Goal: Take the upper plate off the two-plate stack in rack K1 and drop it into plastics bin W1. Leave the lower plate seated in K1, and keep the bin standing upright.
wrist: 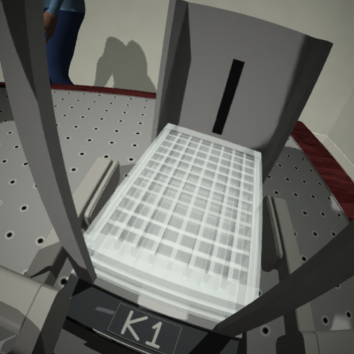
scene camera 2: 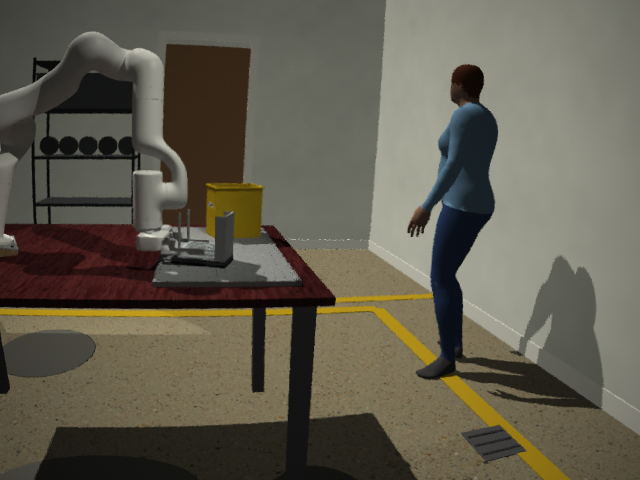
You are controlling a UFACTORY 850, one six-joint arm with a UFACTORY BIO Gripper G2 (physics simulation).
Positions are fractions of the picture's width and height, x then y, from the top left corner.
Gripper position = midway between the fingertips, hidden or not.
Observation:
I see my gripper (wrist: 0.54, 0.53) and a yellow plastics bin W1 (scene camera 2: 0.38, 0.42).
The wrist view does not show the yellow plastics bin W1: it is out of frame.

